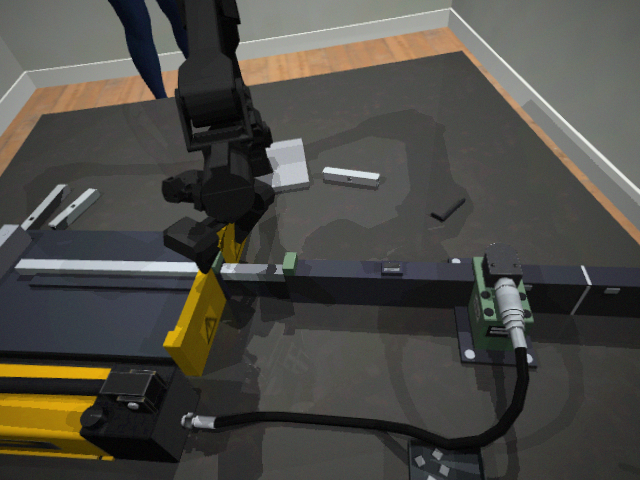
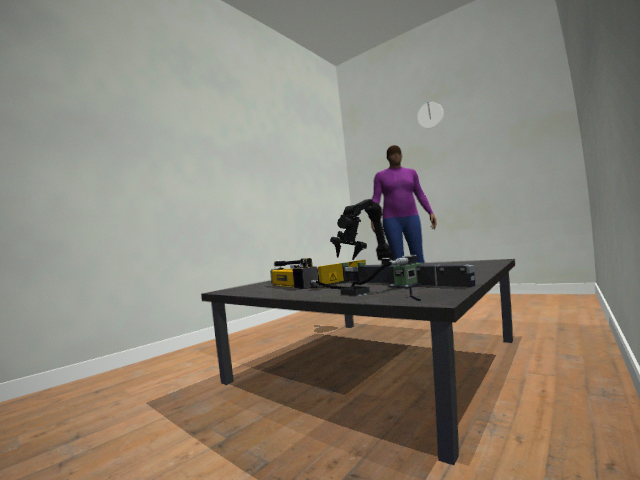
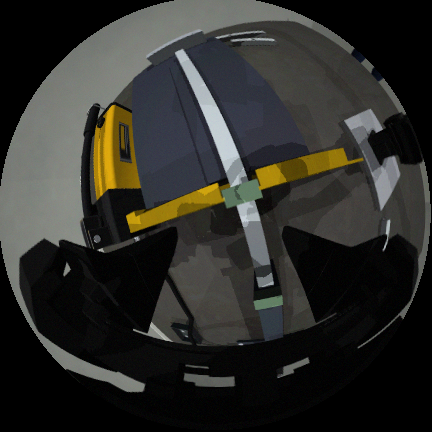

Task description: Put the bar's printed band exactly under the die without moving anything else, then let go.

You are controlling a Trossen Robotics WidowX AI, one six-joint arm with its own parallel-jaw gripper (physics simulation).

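The long silver bar lies along the dark bed, passes through the gap in the yellow guard and the green guide, and ends in the dark channel near a second green guide. The green press head stands over the channel to the right; its die is hidden. I cannot make out a printed band on the bar. My gripper is open and empty, above the bar just past the guard, one finger on each side.
A yellow pump unit stands beside the bed. Its black hose runs to the press. A pale plate, a short silver piece, an L-shaped key and a scrap tray lie around.
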